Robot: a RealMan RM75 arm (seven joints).
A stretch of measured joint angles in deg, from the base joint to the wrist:
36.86 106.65 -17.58 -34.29 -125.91 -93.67 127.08
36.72 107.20 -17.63 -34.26 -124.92 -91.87 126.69
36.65 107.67 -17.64 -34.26 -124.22 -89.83 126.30
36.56 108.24 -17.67 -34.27 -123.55 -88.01 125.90
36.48 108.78 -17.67 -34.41 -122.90 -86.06 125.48
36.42 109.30 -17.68 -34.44 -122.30 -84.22 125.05
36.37 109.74 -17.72 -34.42 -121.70 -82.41 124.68
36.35 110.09 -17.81 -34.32 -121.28 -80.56 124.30
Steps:
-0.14 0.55 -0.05 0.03 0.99 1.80 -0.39
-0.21 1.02 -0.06 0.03 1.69 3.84 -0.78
-0.30 1.59 -0.09 0.02 2.36 5.66 -1.18
-0.38 2.13 -0.09 -0.12 3.01 7.61 -1.60
-0.44 2.65 -0.10 -0.15 3.61 9.45 -2.03
-0.49 3.09 -0.14 -0.13 4.21 11.26 -2.40
-0.51 3.44 -0.23 -0.03 4.63 13.11 -2.78

